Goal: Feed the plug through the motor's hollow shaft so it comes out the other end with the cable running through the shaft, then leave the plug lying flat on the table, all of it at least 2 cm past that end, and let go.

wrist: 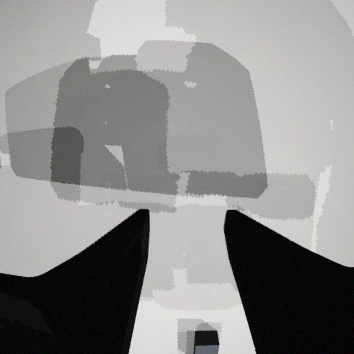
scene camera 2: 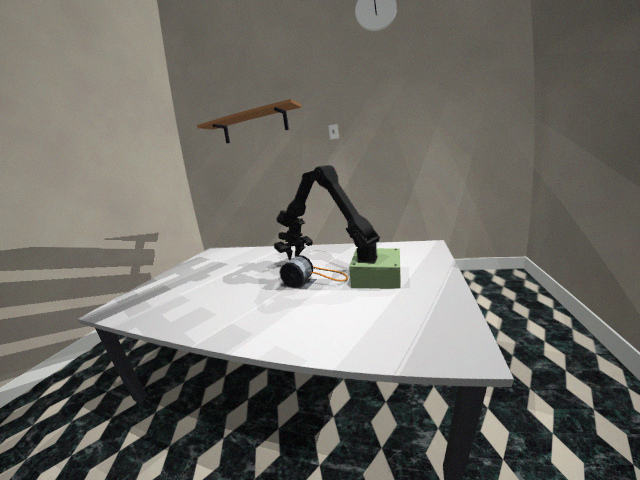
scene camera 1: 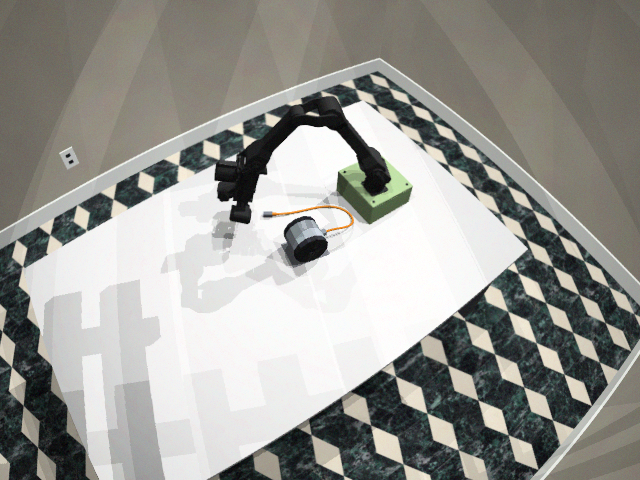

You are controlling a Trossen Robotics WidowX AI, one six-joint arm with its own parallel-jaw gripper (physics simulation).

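The small grey plug lies on the table to the left of the motor in scene camera 1; part of it shows at the bottom of the wrist view. The orange cable curves from it around to a small fitting at the motor's right side. The grey motor with black ends lies on its side; its shaft opening is hard to make out. My gripper is partly open and empty, pointing down above the table near the plug. The plug appears below the fingertips in the wrist view.
The green base block carries the arm and stands right of the motor, close to the cable's bend. The white table bears overlapping arm shadows. A wooden shelf is on the wall behind.
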